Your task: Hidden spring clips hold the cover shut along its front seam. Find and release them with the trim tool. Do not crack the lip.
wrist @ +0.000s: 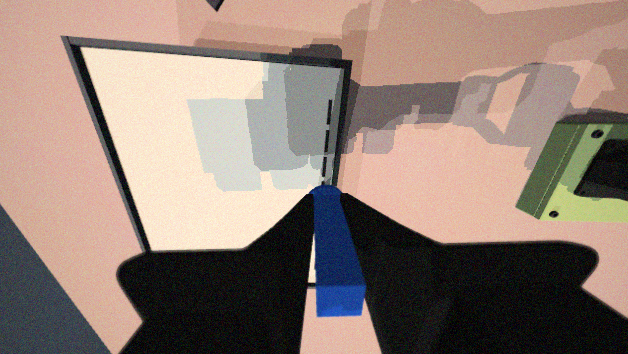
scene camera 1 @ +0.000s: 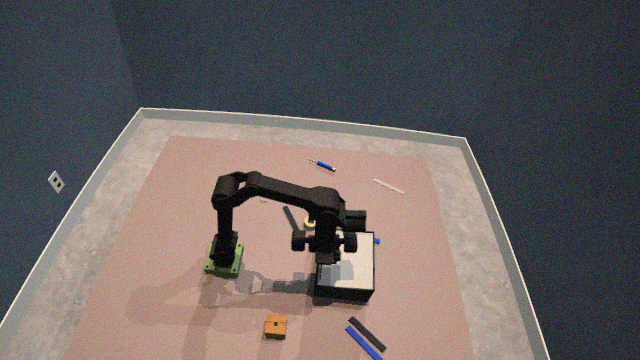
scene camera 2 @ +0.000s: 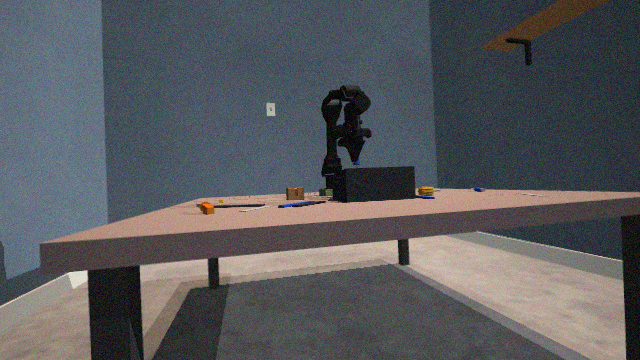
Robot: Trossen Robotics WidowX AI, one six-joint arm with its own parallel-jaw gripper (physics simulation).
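Seen in the pictures: gripper, fingertip midpoint: (wrist: 326, 200) (scene camera 2: 354, 161); arm's base at its link origin: (wrist: 617, 170) (scene camera 1: 224, 258).
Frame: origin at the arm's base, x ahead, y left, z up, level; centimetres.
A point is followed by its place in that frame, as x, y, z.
A black box (scene camera 2: 380, 184) @(49.9, 2.2, 1.9) has a cream cover (scene camera 1: 362, 270) @(45.9, -1.6, 6.4) (wrist: 150, 150) @(46.7, -1.3, 6.5) on top, framed by a dark rim. In the wrist view, a row of short dark slots (wrist: 326, 142) @(32.7, -2.4, 5.2) runs along the cover's edge nearest the arm's base. My gripper (scene camera 1: 327, 261) @(32.7, 0.2, 10.3) (scene camera 2: 356, 160) @(32.7, 0.2, 10.3) (wrist: 326, 200) @(32.7, 0.2, 10.3) is shut on the blue trim tool (wrist: 337, 255) @(32.4, 0.2, 14.4) (scene camera 2: 356, 163) @(33.4, 0.7, 9.6), its fingers on both sides of it. In the second scene view the tool's blue end shows just above the box top. The tool's far end, any contact with the cover, and part of the slot row are hidden. No clips show.
The green arm base (scene camera 1: 239, 260) @(5.4, 0.1, 0.0) (wrist: 547, 167) @(5.4, 0.5, -1.7) stands beside the box. An orange block (scene camera 1: 275, 327) @(20.9, -21.5, 1.5), a black strip (scene camera 1: 367, 334) @(49.4, -19.9, -2.4) and a blue strip (scene camera 1: 363, 343) @(48.2, -22.9, -2.4) lie near it. A yellow round piece (scene camera 1: 308, 224) @(27.2, 18.9, -0.4), a dark strip (scene camera 1: 289, 217) @(19.7, 22.6, -2.5), a blue-handled tool (scene camera 1: 326, 166) @(32.2, 52.4, -1.9) and a white strip (scene camera 1: 388, 186) @(60.4, 45.6, -2.9) lie beyond.
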